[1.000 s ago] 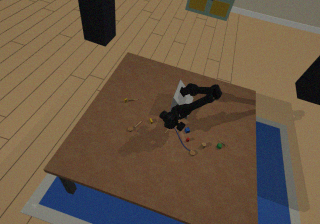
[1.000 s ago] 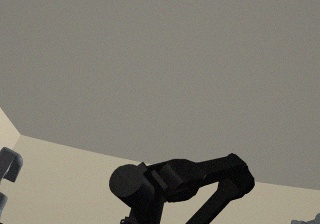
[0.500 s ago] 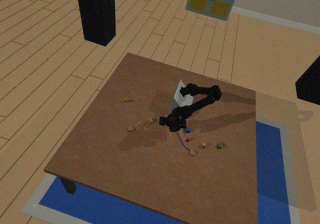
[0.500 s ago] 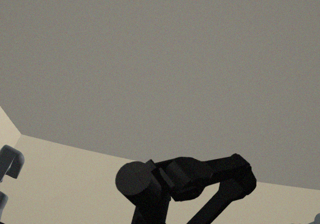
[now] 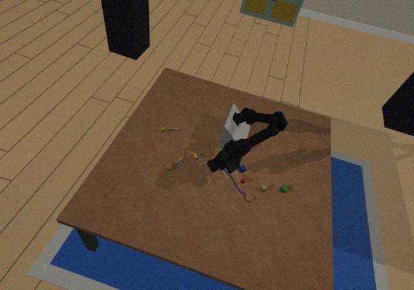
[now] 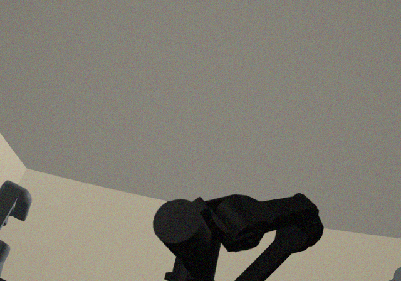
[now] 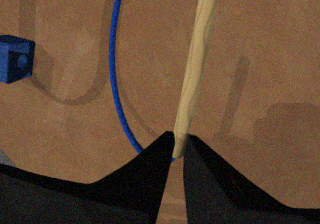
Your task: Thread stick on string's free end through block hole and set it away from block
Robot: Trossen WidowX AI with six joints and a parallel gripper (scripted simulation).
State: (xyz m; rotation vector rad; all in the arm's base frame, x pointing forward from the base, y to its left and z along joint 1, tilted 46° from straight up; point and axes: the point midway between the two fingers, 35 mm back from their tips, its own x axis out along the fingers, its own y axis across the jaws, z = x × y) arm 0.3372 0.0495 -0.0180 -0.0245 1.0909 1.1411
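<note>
My gripper tip is now 1 cm to the right of the thin wooden stick and 1 cm short of it. Round my gripper tip: red peg: 13 cm to the left, 5 cm below, 1 cm behind; blue cube: 11 cm to the left, 9 cm behind, 5 cm below; round wooden button: 19 cm to the left, 8 cm ahead, 6 cm below.
</note>
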